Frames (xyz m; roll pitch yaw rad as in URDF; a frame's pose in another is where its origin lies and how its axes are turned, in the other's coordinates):
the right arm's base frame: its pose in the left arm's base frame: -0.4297 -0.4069 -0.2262 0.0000 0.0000 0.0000
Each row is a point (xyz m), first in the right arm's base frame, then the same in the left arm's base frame.
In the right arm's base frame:
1: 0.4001 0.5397 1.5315
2: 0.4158 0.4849 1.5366
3: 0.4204 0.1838 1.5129
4: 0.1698 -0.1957 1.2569
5: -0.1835 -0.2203 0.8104
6: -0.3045 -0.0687 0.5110
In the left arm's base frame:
1: -0.0296 0.1328 1.3053
2: -0.0139 0.0780 1.3104
3: -0.0093 -0.2231 1.2867
4: -0.2599 -0.6026 1.0307
5: -0.6132 -0.6272 0.5842
6: -0.7342 -0.4756 0.2848

